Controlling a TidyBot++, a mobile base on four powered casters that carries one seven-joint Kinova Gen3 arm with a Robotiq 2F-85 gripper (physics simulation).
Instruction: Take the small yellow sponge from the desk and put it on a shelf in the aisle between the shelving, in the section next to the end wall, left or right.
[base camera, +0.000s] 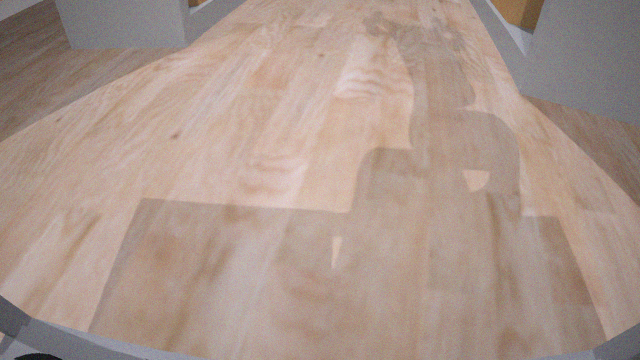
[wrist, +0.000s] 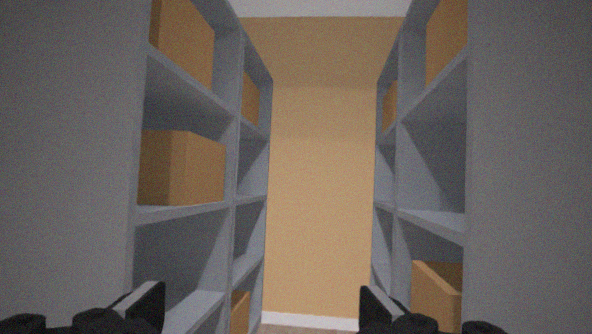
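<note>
My gripper is open, its two fingers wide apart at the bottom of the wrist view, with nothing between them. It faces down the aisle. The small yellow sponge and the desk do not show in either view. The left shelving and the right shelving flank the aisle. The end wall is tan and stands at the far end. In the sections next to it, the left middle shelf and the right middle shelf show no box on their visible parts.
Left shelving holds near boxes and far boxes. Right shelving holds near boxes and a far upper box. The wooden floor runs between the shelving ends, with the robot's shadow on it.
</note>
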